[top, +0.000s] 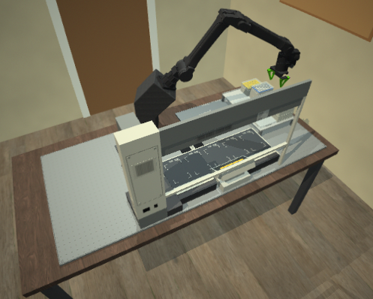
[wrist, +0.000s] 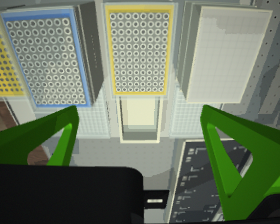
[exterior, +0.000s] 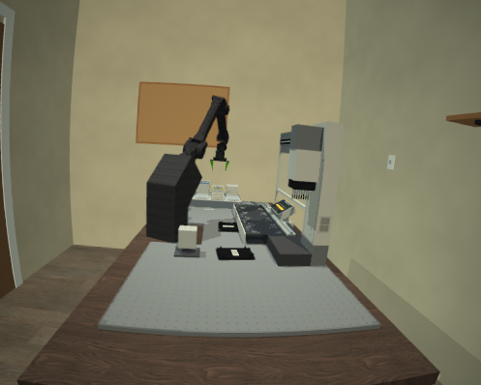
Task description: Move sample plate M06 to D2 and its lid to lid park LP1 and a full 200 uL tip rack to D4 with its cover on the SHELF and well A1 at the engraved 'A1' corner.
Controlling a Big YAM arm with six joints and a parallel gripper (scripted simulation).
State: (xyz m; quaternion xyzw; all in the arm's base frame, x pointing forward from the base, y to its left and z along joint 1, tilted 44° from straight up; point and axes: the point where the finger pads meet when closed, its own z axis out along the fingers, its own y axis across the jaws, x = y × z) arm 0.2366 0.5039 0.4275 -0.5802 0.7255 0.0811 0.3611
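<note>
Now: hand 15 cm above the yellow-framed tip rack, 1 cm to the left of it and 1 cm short of it. From my hand the other things lie so: shelf unit (20 cm below, 6 cm to the right, 6 cm behind); then cream item (19 cm below, 13 cm to the right, 1 cm behind); then shelf label (25 cm below, 23 cm to the right, 7 cm behind).
</note>
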